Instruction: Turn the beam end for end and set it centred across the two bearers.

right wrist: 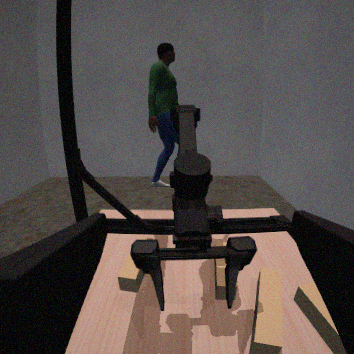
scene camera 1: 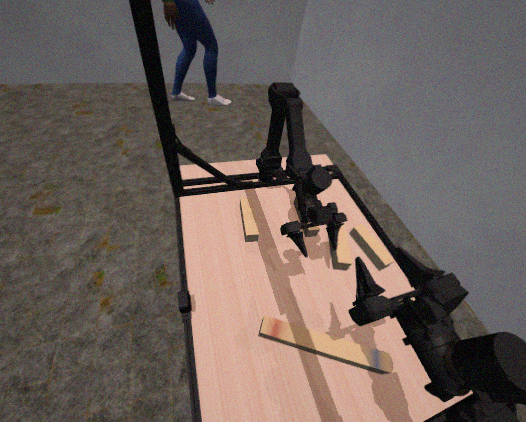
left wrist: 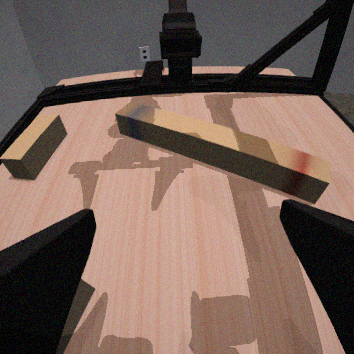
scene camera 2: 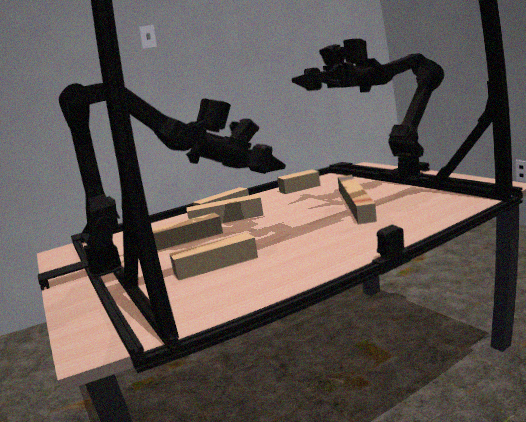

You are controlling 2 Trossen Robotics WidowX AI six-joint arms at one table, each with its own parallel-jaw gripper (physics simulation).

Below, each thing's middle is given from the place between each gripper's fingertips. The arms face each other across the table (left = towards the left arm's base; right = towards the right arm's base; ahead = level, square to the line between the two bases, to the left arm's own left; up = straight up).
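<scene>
Beam [scene camera 1: 334, 348]: my right gripper 4 cm past it, 9 cm to the left of it, 32 cm above it.
Beam again: my left gripper 50 mm past it, 120 mm above it, 200 mm to the left of it.
</scene>
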